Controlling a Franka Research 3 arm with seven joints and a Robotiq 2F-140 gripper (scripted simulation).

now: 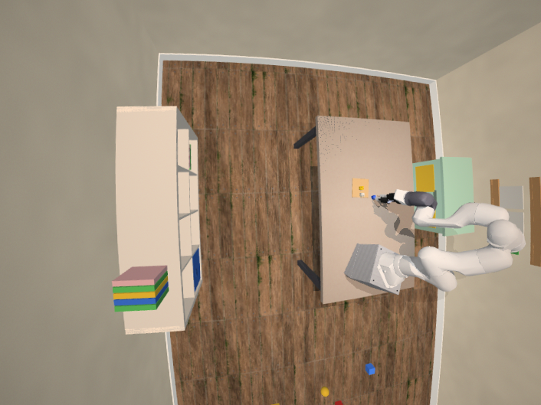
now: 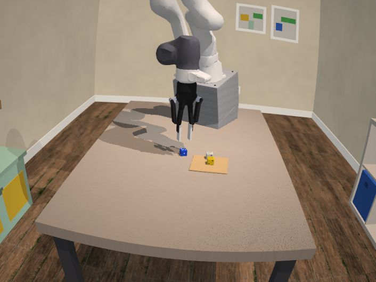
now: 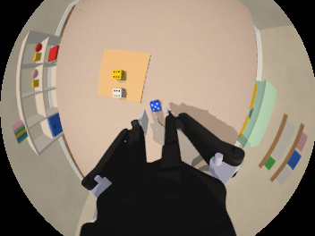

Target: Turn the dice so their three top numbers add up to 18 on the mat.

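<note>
Now: hand 80 mm above the blue die. Round my hand: white die 100 mm to the left, 80 mm below, 40 mm ahead; yellow die 90 mm to the left, 90 mm ahead, 80 mm below; mat 100 mm below, 90 mm to the left, 90 mm ahead.
</note>
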